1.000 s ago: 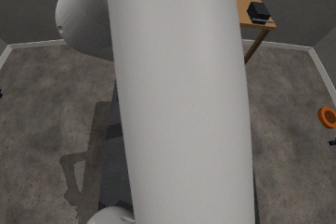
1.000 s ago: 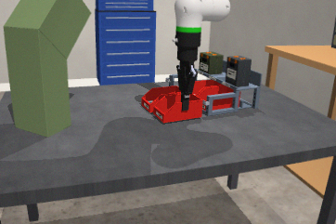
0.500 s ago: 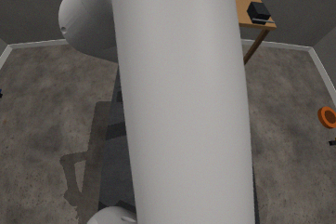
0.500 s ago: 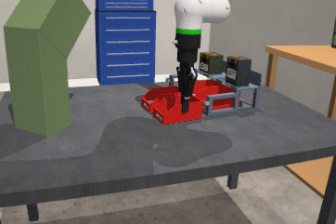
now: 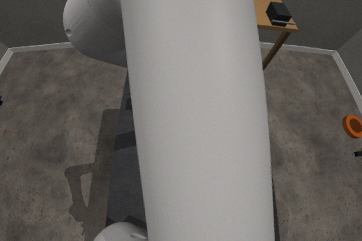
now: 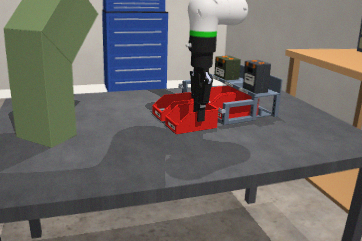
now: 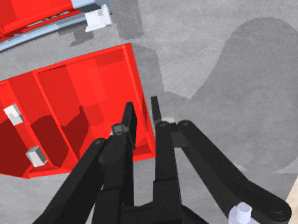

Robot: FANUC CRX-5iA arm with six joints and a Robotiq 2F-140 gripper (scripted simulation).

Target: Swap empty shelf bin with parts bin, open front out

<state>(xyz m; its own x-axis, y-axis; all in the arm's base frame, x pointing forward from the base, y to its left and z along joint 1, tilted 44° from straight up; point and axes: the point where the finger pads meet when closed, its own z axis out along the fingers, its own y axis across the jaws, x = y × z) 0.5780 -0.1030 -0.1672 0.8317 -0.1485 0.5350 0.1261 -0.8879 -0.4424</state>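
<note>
Now: the part 10 mm behind my hand, 210 mm to the left of it and 60 mm below it. The rest, counted from my hand: grey shelf 210 mm ahead, 240 mm to the left, 10 mm below; dark box 290 mm ahead, 130 mm to the left, 90 mm above.
</note>
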